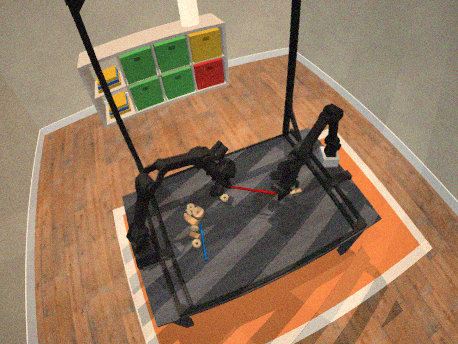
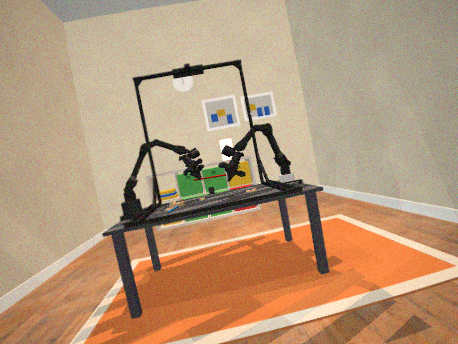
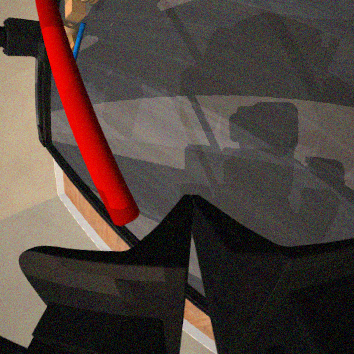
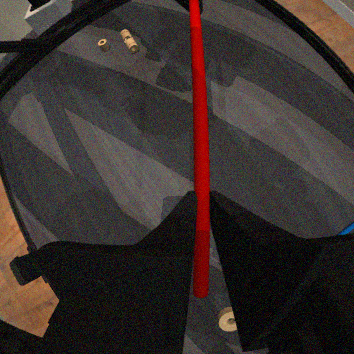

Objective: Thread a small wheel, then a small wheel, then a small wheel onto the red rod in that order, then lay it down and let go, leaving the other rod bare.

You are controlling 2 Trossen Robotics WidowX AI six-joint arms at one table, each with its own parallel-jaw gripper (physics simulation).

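Frame: origin at the left arm's base, x ahead, y left, z up, level; metres.
Where they show: left gripper, between the fingertips: (image 1: 278,201) (image 2: 228,181) (image 3: 190,201); right gripper, between the fingertips: (image 1: 230,187) (image 2: 200,179) (image 4: 201,197); left arm's base, origin of its link: (image 1: 330,152) (image 2: 286,173) (image 4: 41,0); right arm's base, origin of its link: (image 1: 142,246) (image 2: 130,200) (image 3: 4,36).
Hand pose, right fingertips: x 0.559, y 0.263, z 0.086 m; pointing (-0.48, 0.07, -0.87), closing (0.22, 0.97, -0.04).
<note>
Each offset is from my right fingertips to the centre of the thing. Level surfaces: height alone.
The red rod {0.074 m back, 0.017 m left, 0.002 m up} (image 1: 252,190) (image 2: 210,177) (image 3: 85,120) (image 4: 201,125) is held roughly level above the table; no wheel shows on its visible length. My right gripper (image 4: 201,197) is shut on the red rod near one end, with a short stub sticking out behind the fingers. My left gripper (image 3: 190,201) is shut with nothing between its fingertips, which stand close beside the rod's other end. A pale wooden wheel (image 1: 222,199) (image 4: 223,315) lies flat on the table near the right gripper. The blue rod {0.139 m ahead, 0.208 m left, 0.148 m down} (image 1: 203,242) (image 3: 79,42) (image 4: 347,230) lies bare on the table.
Several loose wooden pieces {0.201 m ahead, 0.099 m left, 0.138 m down} (image 1: 190,218) lie beside the blue rod. A ridged wooden cylinder {0.326 m back, 0.053 m right, 0.144 m down} (image 4: 129,42) and a small wooden bead {0.338 m back, 0.108 m right, 0.144 m down} (image 4: 105,47) lie toward the left arm's side. Black frame posts (image 1: 291,65) rise at the edges of the dark table {0.153 m down} (image 1: 250,260).
</note>
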